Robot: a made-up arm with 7 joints.
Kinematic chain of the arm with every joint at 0, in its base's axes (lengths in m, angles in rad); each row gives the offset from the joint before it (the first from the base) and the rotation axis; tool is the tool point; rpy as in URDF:
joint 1: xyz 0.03 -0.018 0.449 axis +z
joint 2: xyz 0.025 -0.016 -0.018 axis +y
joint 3: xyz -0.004 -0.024 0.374 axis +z
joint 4: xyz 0.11 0 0.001 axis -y
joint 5: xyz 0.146 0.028 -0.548 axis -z
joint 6: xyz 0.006 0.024 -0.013 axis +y
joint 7: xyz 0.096 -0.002 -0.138 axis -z
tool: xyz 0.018 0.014 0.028 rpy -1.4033 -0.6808 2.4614
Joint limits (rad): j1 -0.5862..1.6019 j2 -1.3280..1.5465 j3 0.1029..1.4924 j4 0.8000..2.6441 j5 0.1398..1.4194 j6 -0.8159..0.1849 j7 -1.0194..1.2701
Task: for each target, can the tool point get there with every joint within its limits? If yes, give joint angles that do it. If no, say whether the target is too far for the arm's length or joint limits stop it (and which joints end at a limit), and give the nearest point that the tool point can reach.
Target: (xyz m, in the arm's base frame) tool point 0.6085 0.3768 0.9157
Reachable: yes | joints -0.1718 -0.1439 0.8276 1.1490 0.6151 -0.6542 0.3765
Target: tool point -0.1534 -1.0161 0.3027
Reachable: no: joint limits stop it (at a limit: joint 2, joint 3, joint 4, joint 5, joint 6) | nearest point -0.1465 -0.9784 0.6308 | short by 0.330 m
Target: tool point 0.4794 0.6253 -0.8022
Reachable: no: too far | nearest point 0.3945 0.5038 -0.3577 | short by 0.469 m
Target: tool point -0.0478 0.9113 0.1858
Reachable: yes | joints 1.0508 1.0475 0.7564 1.3873 0.2988 -0.0118 0.7138
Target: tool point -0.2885 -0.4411 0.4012
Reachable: no: joint limits stop it (at a limit: joint 1, joint 2, joint 3, joint 5, joint 6) | nearest point -0.6541 -0.4802 0.5588 | short by 0.400 m
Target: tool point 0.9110 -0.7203 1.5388
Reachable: no: too far | nearest point 0.6898 -0.4954 1.2272 | short by 0.443 m
